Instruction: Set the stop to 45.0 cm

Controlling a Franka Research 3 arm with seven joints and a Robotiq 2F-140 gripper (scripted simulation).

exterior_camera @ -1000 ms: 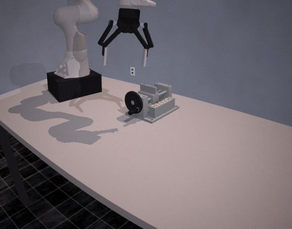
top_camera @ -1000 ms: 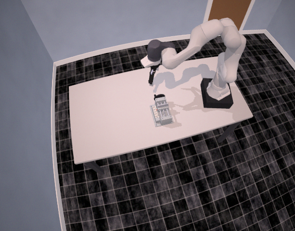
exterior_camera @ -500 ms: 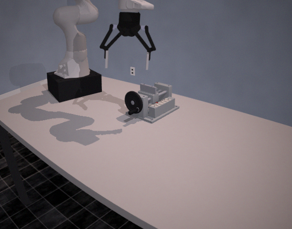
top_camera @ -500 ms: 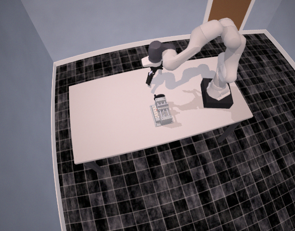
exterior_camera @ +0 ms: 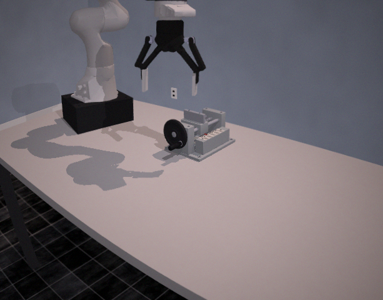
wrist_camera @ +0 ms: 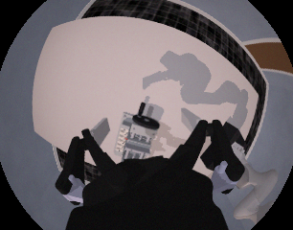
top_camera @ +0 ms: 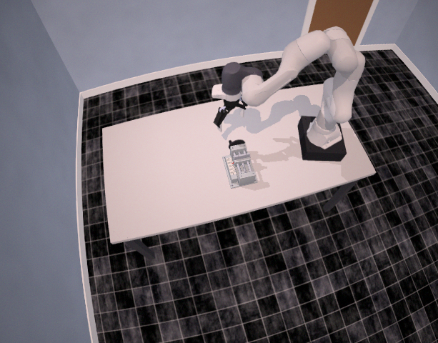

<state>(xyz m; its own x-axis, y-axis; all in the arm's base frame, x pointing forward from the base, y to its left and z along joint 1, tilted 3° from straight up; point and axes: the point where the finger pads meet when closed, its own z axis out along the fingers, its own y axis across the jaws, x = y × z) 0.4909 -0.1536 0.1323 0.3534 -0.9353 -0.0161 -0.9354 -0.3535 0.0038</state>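
The black handwheel lies 18 cm below my hand and 3 cm to the left of it. Also, from my hand: grey stop fixture: 14 cm to the left, 14 cm below.
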